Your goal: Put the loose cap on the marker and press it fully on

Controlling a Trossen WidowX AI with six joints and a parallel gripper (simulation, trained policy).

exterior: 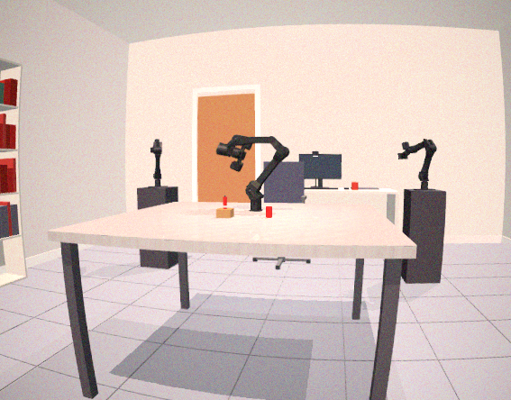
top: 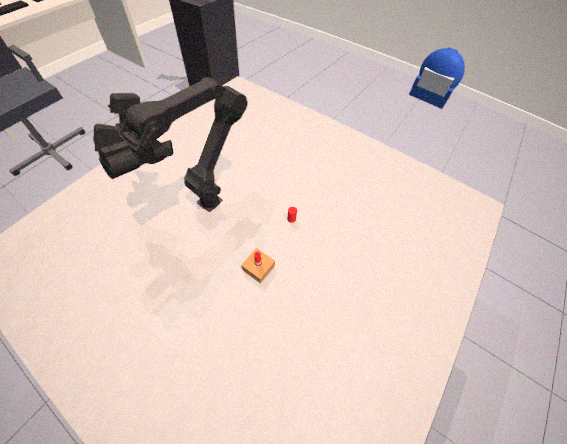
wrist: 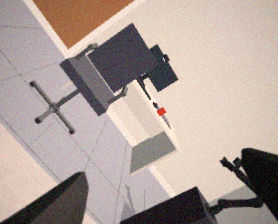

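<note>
The red cap lies 45 cm ahead of my gripper tip, 27 cm below it and 21 cm to the left of it. Round my gripper tip: holder block: 48 cm ahead, 27 cm below, 1 cm to the left; red marker: 48 cm ahead, 21 cm below, 1 cm to the left.
</note>
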